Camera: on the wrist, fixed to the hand. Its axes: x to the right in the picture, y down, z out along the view.
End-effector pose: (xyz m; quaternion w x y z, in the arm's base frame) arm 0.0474 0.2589 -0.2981 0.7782 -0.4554 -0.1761 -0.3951
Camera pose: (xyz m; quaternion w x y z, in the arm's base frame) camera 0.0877 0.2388 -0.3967 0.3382 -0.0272 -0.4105 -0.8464
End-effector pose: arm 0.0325 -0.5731 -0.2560 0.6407 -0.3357 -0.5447 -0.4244
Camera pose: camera 0.1326 -0.5923 -0.2929 0.2485 0.2985 -0.5974 -0.7016
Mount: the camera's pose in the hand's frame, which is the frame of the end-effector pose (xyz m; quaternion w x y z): -0.0282 0.0819 -0.0652 0.6822 0.1460 0.1148 -0.7072
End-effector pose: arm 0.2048 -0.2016 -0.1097 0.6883 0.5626 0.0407 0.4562
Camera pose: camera 0.1036 -0.1766 -0.0798 0.7053 0.4031 0.5712 -0.1169
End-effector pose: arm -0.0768 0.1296 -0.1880 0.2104 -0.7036 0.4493 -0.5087
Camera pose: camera -0.1723 0.1224 -0.2389 0.1651 0.7086 0.2412 0.6422
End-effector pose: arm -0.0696 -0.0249 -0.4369 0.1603 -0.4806 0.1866 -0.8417
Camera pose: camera -0.1051 -0.0738 -0.5269 0.4372 0.3398 0.3171 0.7700
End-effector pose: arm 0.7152 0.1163 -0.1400 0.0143 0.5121 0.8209 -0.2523
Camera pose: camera 0.8134 0.1493 -0.1079 0.3377 0.2001 -0.8870 0.2433
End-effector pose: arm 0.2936 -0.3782 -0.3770 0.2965 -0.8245 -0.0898 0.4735
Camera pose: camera 0.3220 -0.4828 -0.3790 0.6678 -0.5100 -0.5412 0.0318
